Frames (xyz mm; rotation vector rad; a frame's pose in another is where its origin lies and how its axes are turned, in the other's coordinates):
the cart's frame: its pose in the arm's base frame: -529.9 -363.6 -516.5 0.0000 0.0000 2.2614
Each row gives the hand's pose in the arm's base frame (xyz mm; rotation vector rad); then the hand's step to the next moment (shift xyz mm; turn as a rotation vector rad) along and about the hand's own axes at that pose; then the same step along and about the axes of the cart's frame.
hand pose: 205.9 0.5 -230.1 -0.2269 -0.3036 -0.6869
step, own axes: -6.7 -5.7 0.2 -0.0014 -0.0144 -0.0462
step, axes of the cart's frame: 5.3 6.9 -1.5 -0.0178 0.0162 -0.0420
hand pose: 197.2 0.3 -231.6 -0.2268 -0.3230 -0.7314
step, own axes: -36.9 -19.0 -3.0 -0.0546 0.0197 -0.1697
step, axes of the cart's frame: 30.5 24.3 -14.5 -0.0109 -0.0050 -0.1789
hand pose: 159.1 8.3 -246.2 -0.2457 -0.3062 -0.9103
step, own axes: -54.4 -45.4 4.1 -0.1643 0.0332 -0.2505
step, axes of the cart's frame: 54.7 43.5 -12.3 0.0616 -0.0134 -0.2947
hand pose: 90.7 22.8 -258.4 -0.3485 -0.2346 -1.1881
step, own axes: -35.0 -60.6 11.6 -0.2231 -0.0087 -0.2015
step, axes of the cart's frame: 55.3 43.9 6.7 0.1428 -0.0027 -0.2647
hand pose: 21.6 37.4 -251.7 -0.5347 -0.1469 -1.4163
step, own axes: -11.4 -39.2 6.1 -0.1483 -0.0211 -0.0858
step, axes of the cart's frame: 32.6 22.8 11.1 0.1133 -0.0112 -0.1298
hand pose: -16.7 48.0 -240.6 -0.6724 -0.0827 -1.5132
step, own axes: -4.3 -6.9 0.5 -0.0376 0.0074 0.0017
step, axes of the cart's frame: 7.8 2.2 0.9 0.0233 -0.0245 -0.0182
